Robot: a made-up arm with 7 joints.
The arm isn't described. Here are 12 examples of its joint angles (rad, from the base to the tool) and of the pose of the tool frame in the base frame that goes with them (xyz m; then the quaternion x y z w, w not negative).
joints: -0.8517 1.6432 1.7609 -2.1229 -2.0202 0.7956 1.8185
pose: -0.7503 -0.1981 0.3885 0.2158 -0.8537 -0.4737 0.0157
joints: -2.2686 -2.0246 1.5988 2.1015 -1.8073 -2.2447 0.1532
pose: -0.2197 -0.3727 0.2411 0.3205 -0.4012 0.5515 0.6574
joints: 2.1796 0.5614 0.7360 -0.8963 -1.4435 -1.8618 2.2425
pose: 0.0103 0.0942 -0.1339 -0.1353 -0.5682 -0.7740 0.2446
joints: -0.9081 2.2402 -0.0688 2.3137 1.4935 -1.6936 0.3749
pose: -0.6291 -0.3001 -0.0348 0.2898 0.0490 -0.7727 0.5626
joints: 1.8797 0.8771 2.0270 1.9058 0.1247 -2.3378 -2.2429
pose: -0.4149 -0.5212 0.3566 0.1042 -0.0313 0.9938 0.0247
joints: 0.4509 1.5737 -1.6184 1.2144 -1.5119 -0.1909 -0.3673
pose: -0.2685 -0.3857 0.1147 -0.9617 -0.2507 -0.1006 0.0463
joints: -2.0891 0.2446 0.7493 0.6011 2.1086 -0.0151 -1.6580
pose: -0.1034 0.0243 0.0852 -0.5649 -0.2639 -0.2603 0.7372
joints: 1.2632 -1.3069 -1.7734 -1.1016 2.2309 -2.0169 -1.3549
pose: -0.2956 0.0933 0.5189 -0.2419 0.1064 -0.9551 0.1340
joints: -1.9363 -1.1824 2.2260 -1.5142 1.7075 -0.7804 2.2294
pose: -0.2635 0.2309 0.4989 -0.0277 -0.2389 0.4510 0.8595
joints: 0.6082 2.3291 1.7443 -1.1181 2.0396 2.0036 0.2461
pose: -0.3211 -0.3360 -0.0017 0.7638 0.5371 0.3441 0.0987
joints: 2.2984 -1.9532 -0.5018 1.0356 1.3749 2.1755 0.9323
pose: -0.2990 0.1577 0.0602 -0.3464 -0.3655 -0.0190 0.8637
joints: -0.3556 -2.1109 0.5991 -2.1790 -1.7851 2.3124 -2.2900
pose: -0.3680 -0.5416 -0.2626 0.2134 -0.1028 -0.8575 0.4566
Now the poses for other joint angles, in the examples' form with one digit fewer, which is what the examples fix.
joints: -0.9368 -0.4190 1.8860 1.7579 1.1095 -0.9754 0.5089
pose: -0.084 0.169 -0.097 -0.530 0.193 0.767 0.305
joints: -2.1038 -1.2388 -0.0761 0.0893 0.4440 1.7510 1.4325
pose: -0.402 -0.299 0.214 0.370 0.462 -0.338 0.732
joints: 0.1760 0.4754 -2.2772 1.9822 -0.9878 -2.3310 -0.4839
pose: -0.121 -0.103 0.409 -0.497 -0.833 0.016 0.244
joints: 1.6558 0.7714 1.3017 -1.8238 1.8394 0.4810 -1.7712
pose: -0.217 -0.328 -0.156 -0.240 -0.247 -0.897 0.279
